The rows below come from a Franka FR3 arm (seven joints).
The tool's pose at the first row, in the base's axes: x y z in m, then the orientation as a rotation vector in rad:
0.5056 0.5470 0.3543 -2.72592 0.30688 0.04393
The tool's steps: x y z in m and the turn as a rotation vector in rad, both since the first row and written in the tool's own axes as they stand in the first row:
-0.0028 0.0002 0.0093 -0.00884 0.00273 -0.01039
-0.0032 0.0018 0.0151 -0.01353 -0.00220 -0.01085
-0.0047 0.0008 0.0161 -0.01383 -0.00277 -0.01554
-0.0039 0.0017 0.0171 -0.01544 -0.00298 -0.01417
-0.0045 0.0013 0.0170 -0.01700 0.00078 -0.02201
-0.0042 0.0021 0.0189 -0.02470 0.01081 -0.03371
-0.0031 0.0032 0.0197 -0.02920 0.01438 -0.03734
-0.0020 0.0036 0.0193 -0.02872 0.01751 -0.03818
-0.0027 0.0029 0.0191 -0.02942 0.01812 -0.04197
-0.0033 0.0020 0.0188 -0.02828 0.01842 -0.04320
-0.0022 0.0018 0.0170 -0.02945 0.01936 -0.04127
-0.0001 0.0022 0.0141 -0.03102 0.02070 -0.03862
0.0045 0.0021 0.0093 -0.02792 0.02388 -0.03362
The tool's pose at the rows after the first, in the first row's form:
0.5029 0.5510 0.3459 -2.73640 0.29397 0.03878
0.5023 0.5519 0.3399 -2.74060 0.29218 0.04616
0.5010 0.5535 0.3395 -2.74147 0.28561 0.04568
0.5016 0.5529 0.3382 -2.74286 0.28751 0.04662
0.5011 0.5534 0.3385 -2.74583 0.27792 0.03955
0.5013 0.5533 0.3364 -2.75594 0.26509 0.02381
0.5021 0.5524 0.3352 -2.76119 0.26132 0.01862
0.5031 0.5517 0.3353 -2.76111 0.26103 0.01401
0.5026 0.5524 0.3358 -2.76231 0.25602 0.01222
0.5022 0.5532 0.3365 -2.76135 0.25436 0.01129
0.5033 0.5524 0.3381 -2.76237 0.25734 0.01072
0.5052 0.5505 0.3405 -2.76374 0.26144 0.00986
0.5096 0.5478 0.3446 -2.76035 0.26909 0.00640

